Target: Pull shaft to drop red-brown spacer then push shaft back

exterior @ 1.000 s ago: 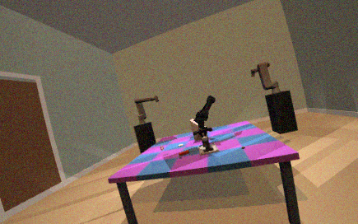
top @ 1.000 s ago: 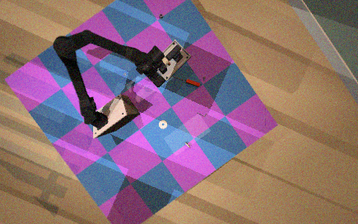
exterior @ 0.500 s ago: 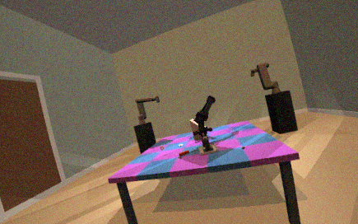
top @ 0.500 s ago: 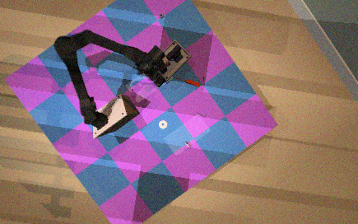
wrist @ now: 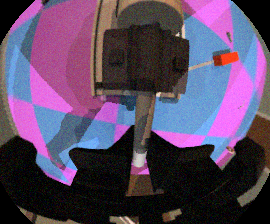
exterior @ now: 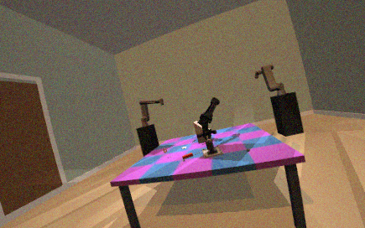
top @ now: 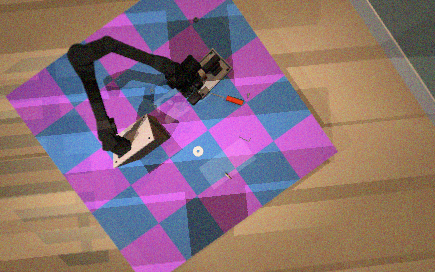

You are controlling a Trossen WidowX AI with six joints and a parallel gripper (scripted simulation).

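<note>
Now: gripper tip 5 cm short of the thin grey shaft, 1 cm to the right of it and 3 cm below it. The rest, counted from my gripper tip: tan cylinder 10 cm ahead, 1 cm to the left, 3 cm above; red-handled tool 15 cm ahead, 15 cm to the right, 4 cm below.
</note>
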